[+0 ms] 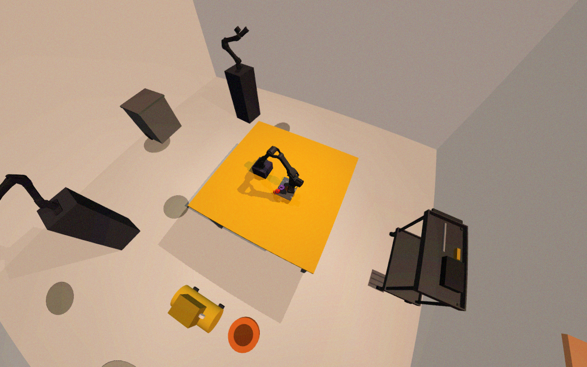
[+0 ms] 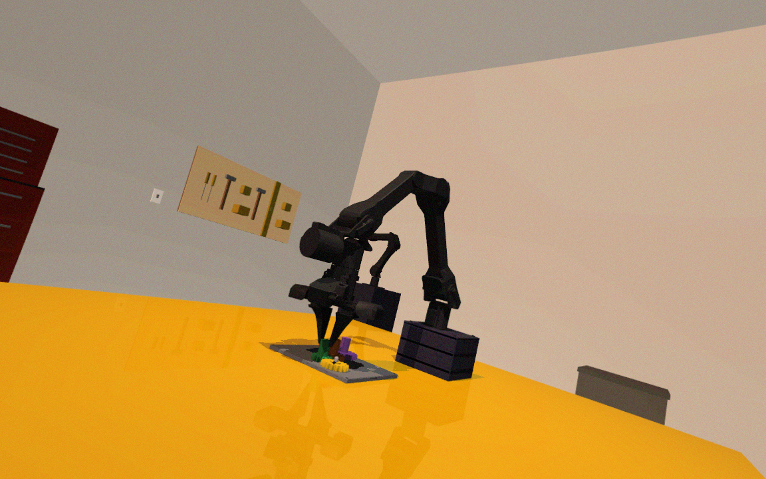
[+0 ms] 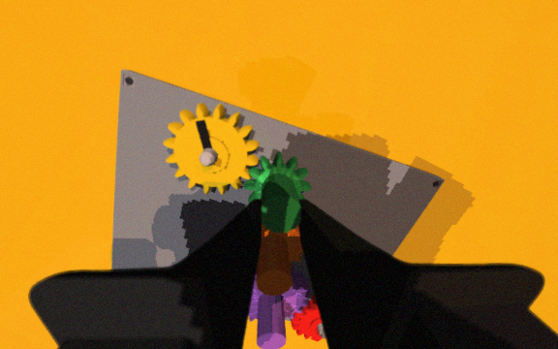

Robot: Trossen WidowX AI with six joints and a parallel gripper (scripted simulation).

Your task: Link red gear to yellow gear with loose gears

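The green gear is 10 mm below my gripper tip. Round my gripper tip: orange gear 40 mm behind, 20 mm to the right, 10 mm below; then red gear 100 mm behind, 90 mm to the right, 20 mm below; then purple gear 90 mm behind, 40 mm to the right, 10 mm below.
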